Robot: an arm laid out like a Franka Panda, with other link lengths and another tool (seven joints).
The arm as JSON. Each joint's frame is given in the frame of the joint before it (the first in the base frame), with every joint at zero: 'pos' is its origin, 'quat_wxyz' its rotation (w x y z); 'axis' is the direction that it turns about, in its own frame. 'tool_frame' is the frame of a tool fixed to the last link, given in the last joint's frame.
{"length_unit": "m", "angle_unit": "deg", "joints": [
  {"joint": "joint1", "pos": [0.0, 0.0, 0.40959], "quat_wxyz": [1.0, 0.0, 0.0, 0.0], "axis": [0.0, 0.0, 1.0]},
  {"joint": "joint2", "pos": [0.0, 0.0, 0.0], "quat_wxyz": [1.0, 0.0, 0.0, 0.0], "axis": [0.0, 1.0, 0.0]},
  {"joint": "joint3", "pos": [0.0, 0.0, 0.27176], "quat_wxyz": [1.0, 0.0, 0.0, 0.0], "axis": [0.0, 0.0, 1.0]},
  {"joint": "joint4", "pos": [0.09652, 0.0, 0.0], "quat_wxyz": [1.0, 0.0, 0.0, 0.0], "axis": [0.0, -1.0, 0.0]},
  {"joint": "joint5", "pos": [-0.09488, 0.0, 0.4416], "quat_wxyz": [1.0, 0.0, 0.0, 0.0], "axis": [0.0, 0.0, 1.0]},
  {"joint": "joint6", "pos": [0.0, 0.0, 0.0], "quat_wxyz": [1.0, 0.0, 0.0, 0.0], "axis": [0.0, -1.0, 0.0]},
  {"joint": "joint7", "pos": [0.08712, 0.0, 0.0], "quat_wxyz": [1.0, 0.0, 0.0, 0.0], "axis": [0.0, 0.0, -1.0]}
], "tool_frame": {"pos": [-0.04, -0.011, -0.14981], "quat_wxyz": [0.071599, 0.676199, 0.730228, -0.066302]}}
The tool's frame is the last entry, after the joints.
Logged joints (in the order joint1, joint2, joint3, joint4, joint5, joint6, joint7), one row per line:
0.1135, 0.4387, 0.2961, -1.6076, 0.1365, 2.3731, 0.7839
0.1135, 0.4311, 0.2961, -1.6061, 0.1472, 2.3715, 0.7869
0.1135, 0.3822, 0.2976, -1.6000, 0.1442, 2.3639, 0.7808
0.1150, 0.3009, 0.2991, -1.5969, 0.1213, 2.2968, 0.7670
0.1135, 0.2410, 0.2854, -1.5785, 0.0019, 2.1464, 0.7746
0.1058, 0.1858, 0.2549, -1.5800, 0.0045, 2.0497, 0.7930
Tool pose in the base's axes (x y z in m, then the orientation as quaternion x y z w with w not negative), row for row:
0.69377, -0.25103, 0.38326, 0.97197, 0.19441, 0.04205, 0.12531
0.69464, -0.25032, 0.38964, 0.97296, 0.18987, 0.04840, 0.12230
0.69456, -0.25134, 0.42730, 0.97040, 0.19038, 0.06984, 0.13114
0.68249, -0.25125, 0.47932, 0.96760, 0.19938, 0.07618, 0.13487
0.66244, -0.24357, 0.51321, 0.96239, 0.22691, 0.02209, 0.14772
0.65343, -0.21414, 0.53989, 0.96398, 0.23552, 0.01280, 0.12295
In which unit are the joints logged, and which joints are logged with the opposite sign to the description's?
The joints are logged in radians. Opposite sign: joint1, joint3.
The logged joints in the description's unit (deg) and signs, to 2 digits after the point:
-6.50, 25.14, -16.97, -92.11, 7.82, 135.97, 44.91
-6.50, 24.70, -16.97, -92.02, 8.43, 135.88, 45.09
-6.50, 21.90, -17.05, -91.67, 8.26, 135.44, 44.74
-6.59, 17.24, -17.14, -91.50, 6.95, 131.60, 43.95
-6.50, 13.81, -16.35, -90.44, 0.11, 122.98, 44.38
-6.06, 10.65, -14.60, -90.53, 0.26, 117.44, 45.44

